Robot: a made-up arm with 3 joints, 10 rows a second.
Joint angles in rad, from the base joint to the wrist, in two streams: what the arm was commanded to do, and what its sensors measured. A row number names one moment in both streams.
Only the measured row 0 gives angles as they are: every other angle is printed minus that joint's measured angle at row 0.
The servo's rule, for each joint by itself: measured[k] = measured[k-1] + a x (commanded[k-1-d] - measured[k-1]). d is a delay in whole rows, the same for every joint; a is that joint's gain. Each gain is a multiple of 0.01, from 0.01 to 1. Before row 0 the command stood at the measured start. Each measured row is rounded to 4 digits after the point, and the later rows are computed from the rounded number. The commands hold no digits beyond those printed.
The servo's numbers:
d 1
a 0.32 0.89 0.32
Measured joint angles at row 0:
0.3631, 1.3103, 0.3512
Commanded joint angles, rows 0 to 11:
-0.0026, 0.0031, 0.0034
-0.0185, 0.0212, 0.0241
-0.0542, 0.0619, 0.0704
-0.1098, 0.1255, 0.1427
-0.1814, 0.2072, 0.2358
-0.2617, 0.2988, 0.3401
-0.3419, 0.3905, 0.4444
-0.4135, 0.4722, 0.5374
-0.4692, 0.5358, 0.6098
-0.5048, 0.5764, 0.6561
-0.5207, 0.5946, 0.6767
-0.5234, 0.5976, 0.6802
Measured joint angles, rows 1 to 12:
0.0000, 0.0000, 0.0000
-0.0008, 0.0028, 0.0011
-0.0065, 0.0192, 0.0085
-0.0218, 0.0572, 0.0283
-0.0500, 0.1180, 0.0649
-0.0920, 0.1974, 0.1196
-0.1463, 0.2876, 0.1902
-0.2089, 0.3792, 0.2715
-0.2744, 0.4620, 0.3566
-0.3367, 0.5277, 0.4376
-0.3905, 0.5710, 0.5075
-0.4322, 0.5920, 0.5616

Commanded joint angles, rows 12 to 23:
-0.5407, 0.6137, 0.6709
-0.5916, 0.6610, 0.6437
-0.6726, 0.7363, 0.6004
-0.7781, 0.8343, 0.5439
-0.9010, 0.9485, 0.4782
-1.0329, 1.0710, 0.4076
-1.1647, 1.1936, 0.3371
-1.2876, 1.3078, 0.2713
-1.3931, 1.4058, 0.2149
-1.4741, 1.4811, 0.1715
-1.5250, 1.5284, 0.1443
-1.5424, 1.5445, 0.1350
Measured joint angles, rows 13 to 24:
-0.4614, 0.5970, 0.5996
-0.4868, 0.6119, 0.6224
-0.5203, 0.6556, 0.6292
-0.5690, 0.7274, 0.6200
-0.6359, 0.8225, 0.5956
-0.7207, 0.9346, 0.5580
-0.8206, 1.0560, 0.5099
-0.9307, 1.1785, 0.4546
-1.0449, 1.2936, 0.3959
-1.1563, 1.3935, 0.3380
-1.2580, 1.4715, 0.2847
-1.3434, 1.5221, 0.2398

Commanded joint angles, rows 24 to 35:
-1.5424, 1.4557, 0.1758
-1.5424, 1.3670, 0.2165
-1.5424, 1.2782, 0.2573
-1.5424, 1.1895, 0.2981
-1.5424, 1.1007, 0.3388
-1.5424, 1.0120, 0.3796
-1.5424, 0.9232, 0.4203
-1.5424, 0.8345, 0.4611
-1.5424, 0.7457, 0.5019
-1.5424, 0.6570, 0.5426
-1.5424, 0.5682, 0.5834
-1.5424, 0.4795, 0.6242
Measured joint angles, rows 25 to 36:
-1.4071, 1.5420, 0.2063
-1.4504, 1.4652, 0.1965
-1.4798, 1.3778, 0.2029
-1.4998, 1.2892, 0.2203
-1.5134, 1.2005, 0.2452
-1.5227, 1.1117, 0.2752
-1.5290, 1.0230, 0.3086
-1.5333, 0.9342, 0.3443
-1.5362, 0.8455, 0.3817
-1.5382, 0.7567, 0.4202
-1.5395, 0.6680, 0.4594
-1.5404, 0.5792, 0.4991

